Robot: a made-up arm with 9 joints.
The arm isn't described. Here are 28 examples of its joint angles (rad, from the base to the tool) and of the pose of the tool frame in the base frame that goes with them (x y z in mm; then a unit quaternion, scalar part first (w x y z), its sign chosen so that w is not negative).
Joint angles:
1: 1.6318 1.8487 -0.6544 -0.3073 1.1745 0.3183 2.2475 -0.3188 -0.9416
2: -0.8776 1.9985 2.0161 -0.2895 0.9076 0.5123 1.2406 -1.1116 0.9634
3: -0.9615 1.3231 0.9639 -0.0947 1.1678 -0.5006 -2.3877 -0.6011 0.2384
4: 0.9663 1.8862 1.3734 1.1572 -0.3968 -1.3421 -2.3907 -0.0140 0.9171
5: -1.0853 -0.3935 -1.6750 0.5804 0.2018 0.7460 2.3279 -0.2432 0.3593
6: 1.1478 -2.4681 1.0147 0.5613 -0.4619 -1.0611 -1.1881 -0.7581 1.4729
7: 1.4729 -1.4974 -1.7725 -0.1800 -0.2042 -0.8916 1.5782 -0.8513 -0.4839
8: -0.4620 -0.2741 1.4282 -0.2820 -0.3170 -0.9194 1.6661 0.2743 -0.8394
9: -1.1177 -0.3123 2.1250 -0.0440 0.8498 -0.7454 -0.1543 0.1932 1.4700
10: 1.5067 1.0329 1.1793 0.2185 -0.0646 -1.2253 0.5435 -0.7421 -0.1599
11: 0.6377 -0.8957 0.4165 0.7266 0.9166 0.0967 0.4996 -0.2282 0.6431
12: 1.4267 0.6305 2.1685 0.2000 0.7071 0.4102 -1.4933 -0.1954 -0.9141
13: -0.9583 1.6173 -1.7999 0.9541 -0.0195 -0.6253 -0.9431 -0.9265 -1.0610
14: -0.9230 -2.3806 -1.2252 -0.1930 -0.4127 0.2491 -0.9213 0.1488 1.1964
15: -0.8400 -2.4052 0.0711 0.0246 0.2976 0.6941 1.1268 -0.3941 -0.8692
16: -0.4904 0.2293 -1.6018 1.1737 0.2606 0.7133 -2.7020 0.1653 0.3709
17: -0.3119 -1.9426 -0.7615 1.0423 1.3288 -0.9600 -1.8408 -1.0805 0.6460
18: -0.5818 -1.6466 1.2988 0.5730 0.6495 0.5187 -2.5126 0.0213 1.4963
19: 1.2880 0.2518 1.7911 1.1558 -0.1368 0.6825 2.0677 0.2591 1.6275
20: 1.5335 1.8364 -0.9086 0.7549 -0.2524 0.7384 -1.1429 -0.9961 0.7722
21: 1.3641 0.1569 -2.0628 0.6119 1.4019 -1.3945 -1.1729 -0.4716 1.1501
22: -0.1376 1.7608 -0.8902 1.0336 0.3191 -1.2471 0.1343 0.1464 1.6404
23: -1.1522 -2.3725 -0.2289 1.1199 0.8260 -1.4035 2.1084 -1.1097 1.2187
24: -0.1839 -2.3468 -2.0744 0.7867 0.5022 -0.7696 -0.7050 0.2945 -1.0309
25: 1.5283 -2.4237 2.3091 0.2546 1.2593 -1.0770 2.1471 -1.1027 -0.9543
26: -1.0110 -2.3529 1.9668 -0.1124 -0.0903 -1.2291 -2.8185 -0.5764 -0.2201
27: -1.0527 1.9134 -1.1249 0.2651 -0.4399 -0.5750 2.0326 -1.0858 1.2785
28: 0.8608 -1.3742 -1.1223 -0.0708 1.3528 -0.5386 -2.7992 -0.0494 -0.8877
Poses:
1: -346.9 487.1 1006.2 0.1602 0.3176 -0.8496 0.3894
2: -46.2 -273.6 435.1 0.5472 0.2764 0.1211 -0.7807
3: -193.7 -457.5 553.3 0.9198 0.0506 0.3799 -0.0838
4: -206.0 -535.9 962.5 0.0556 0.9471 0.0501 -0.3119
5: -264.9 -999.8 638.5 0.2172 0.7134 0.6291 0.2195
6: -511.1 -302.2 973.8 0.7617 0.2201 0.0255 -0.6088
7: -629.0 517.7 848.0 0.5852 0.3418 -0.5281 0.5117
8: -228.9 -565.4 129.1 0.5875 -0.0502 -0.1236 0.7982
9: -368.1 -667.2 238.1 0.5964 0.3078 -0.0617 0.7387
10: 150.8 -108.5 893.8 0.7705 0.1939 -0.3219 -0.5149
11: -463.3 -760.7 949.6 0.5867 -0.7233 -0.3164 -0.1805
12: -434.1 16.3 1301.3 0.6811 0.3101 -0.4118 0.5200
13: 76.5 -611.8 742.2 0.9750 0.1343 -0.1738 0.0341
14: -425.4 -578.8 715.3 0.2979 -0.4025 0.5688 -0.6525
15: -851.1 -475.2 503.9 0.2997 -0.4669 0.7254 -0.4074
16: -242.5 -725.3 1012.9 0.8947 0.3066 0.1795 0.2706
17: -462.5 -635.7 677.9 0.1148 0.2029 -0.5095 -0.8283
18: -426.6 -498.2 457.7 0.1932 -0.4040 -0.6089 0.6548
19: -743.9 -498.8 964.9 0.5763 -0.0309 -0.5227 0.6275
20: -326.4 72.0 793.4 0.1134 -0.0745 0.8323 0.5374
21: -189.1 26.5 1192.5 0.4762 0.2401 -0.8457 -0.0189
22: 77.0 -343.3 880.9 0.0526 0.0793 -0.8815 0.4626
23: -600.2 -449.8 701.9 0.5925 0.4004 0.5826 0.3864
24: -678.3 -423.7 998.4 0.5586 -0.0381 0.3977 0.7269
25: -517.1 -201.3 974.5 0.1584 -0.9442 0.2735 0.0922
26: -292.0 -226.3 524.6 0.4059 0.2032 -0.7848 -0.4219
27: -101.3 -767.1 957.3 0.2526 0.8064 0.5134 -0.1495
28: -351.9 -96.8 1205.1 0.5899 0.6290 -0.3313 -0.3830
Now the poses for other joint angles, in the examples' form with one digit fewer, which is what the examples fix.
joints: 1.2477 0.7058 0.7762 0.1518 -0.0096 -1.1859 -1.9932 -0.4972 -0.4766
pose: -162 -115 1131 0.313 0.703 0.162 0.618
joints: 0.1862 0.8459 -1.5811 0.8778 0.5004 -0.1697 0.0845 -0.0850 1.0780
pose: 109 -376 1184 0.212 0.099 -0.957 0.169
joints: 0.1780 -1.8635 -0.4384 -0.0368 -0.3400 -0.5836 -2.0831 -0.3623 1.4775
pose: -449 -666 1146 0.102 -0.246 0.207 -0.941
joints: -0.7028 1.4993 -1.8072 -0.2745 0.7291 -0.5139 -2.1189 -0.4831 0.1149
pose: -211 -729 673 0.559 0.808 0.179 -0.046
